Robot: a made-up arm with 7 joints. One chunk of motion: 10 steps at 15 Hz.
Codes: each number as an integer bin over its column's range. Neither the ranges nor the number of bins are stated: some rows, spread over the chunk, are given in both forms.
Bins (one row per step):
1: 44 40 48 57 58 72
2: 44 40 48 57 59 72
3: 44 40 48 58 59 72
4: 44 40 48 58 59 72
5: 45 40 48 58 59 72
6: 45 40 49 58 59 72
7: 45 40 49 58 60 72
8: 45 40 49 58 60 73
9: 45 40 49 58 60 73
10: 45 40 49 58 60 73
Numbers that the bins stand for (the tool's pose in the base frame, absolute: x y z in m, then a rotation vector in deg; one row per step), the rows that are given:
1: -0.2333 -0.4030 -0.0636 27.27 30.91 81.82
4: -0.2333 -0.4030 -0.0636 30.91 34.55 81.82
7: -0.1909 -0.4030 -0.0212 30.91 38.18 81.82
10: -0.1909 -0.4030 -0.0212 30.91 38.18 85.45
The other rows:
2: -0.2333 -0.4030 -0.0636 27.27 34.55 81.82
3: -0.2333 -0.4030 -0.0636 30.91 34.55 81.82
5: -0.1909 -0.4030 -0.0636 30.91 34.55 81.82
6: -0.1909 -0.4030 -0.0212 30.91 34.55 81.82
8: -0.1909 -0.4030 -0.0212 30.91 38.18 85.45
9: -0.1909 -0.4030 -0.0212 30.91 38.18 85.45

